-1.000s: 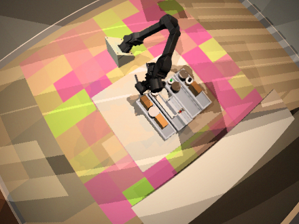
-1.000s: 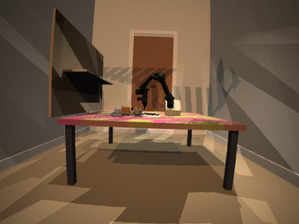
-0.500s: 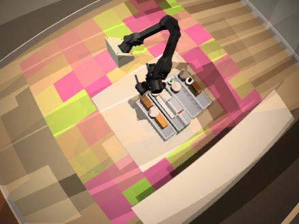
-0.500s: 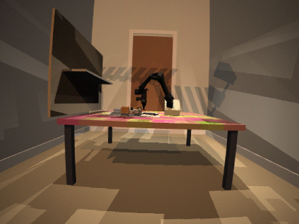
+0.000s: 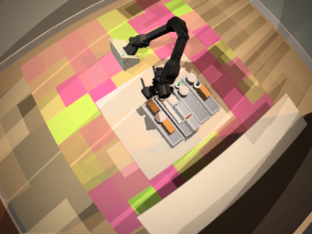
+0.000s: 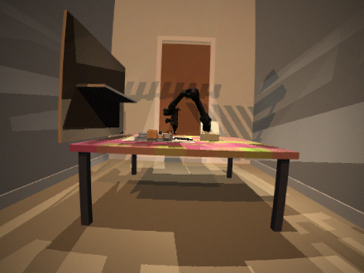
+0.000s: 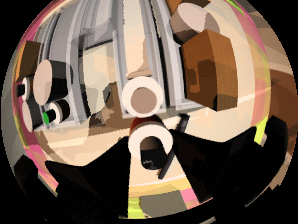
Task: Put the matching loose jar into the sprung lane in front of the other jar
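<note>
My gripper tip is 180 mm short of the grey lane rack, 40 mm to the right of it and 30 mm above it.
</note>
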